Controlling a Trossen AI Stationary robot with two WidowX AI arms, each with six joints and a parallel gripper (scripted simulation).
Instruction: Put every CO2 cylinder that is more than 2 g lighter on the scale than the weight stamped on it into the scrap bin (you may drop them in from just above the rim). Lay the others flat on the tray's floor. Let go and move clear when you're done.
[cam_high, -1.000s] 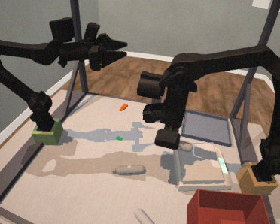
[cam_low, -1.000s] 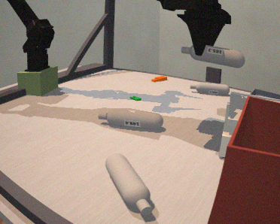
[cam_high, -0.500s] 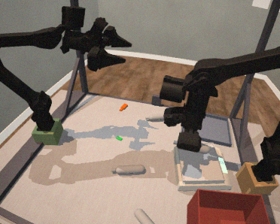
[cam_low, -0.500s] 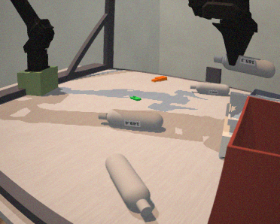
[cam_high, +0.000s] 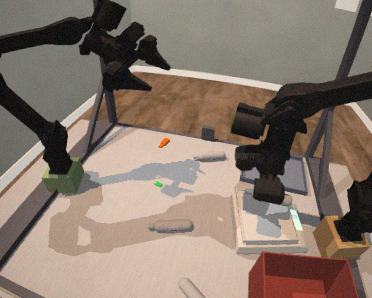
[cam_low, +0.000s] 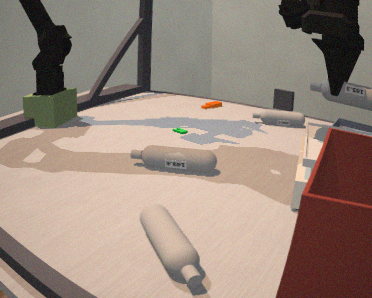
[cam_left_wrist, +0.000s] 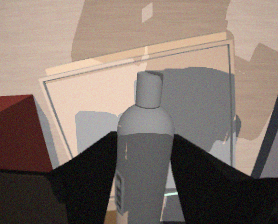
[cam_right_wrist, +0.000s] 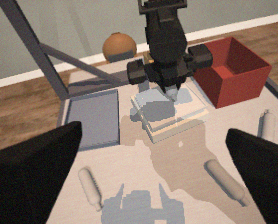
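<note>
My left hand is 3 cm to the right of the scale platform and 11 cm above it. The rest, counted from my left hand: scale (4 cm to the left, 13 cm below); red scrap bin (22 cm ahead, 12 cm to the left, 13 cm below); blue-grey tray (26 cm behind, 8 cm to the left, 16 cm below).
</note>
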